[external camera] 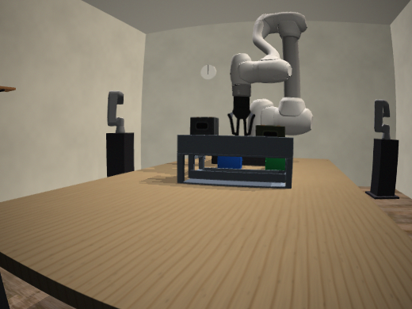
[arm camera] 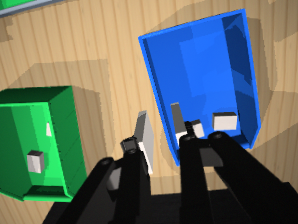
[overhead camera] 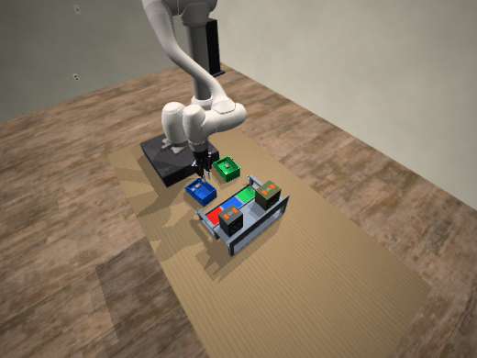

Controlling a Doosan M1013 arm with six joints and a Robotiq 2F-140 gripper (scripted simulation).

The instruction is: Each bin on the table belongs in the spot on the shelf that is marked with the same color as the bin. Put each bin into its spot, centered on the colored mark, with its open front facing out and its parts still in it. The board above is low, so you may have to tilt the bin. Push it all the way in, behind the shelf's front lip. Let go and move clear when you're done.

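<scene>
Right now my hand is 80 mm above the blue bin and 50 mm to the left of it. The rest, counted from my hand: olive box (340 mm ahead, 130 mm to the left, 30 mm above); then black box (320 mm ahead, 100 mm to the right, 40 mm above); then green bin (180 mm to the left, 80 mm below, 30 mm behind).
</scene>
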